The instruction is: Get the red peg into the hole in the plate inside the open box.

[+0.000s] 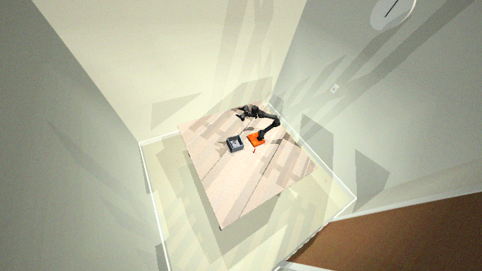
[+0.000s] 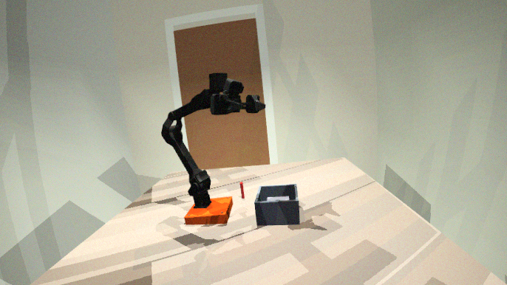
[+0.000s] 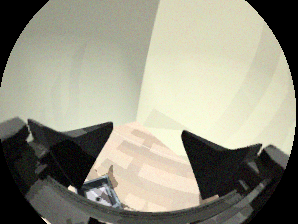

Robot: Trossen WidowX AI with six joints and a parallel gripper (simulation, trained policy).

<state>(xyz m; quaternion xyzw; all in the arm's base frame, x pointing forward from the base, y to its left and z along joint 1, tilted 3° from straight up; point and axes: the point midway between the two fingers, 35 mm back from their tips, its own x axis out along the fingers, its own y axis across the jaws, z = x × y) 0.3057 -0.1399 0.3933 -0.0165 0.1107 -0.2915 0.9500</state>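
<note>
The red peg is 400 mm below my gripper tip, 300 mm to the left of it and 170 mm behind it. Also, from my gripper tip: plate 390 mm below, 150 mm to the left, 20 mm ahead; box 410 mm below, 150 mm to the left, 20 mm ahead.
</note>
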